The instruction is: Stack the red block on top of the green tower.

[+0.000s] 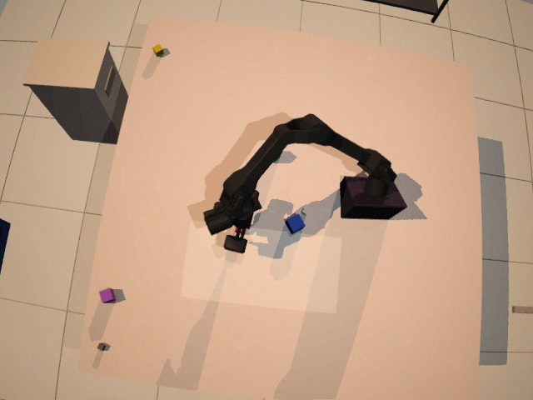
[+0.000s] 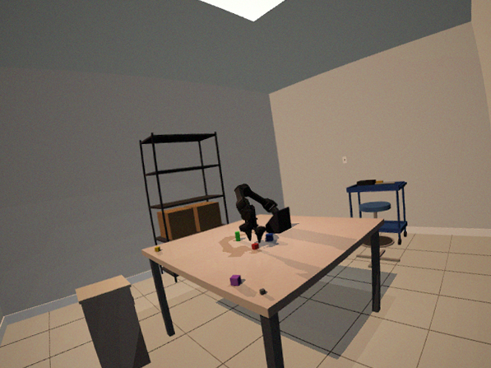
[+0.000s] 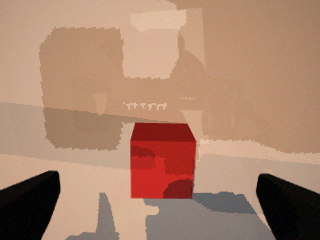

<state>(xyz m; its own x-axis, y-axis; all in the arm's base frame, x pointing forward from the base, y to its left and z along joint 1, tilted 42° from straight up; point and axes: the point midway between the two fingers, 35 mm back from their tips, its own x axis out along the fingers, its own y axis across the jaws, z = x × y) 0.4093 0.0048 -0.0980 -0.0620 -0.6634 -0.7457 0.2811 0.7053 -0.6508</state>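
My gripper tip is now 3 cm above the red block. Also, from my gripper tip: blue block 17 cm behind, 2 cm below; then small white cube 21 cm behind, 5 cm to the right, 4 cm below; then purple block 42 cm ahead, 20 cm to the left, 3 cm below.
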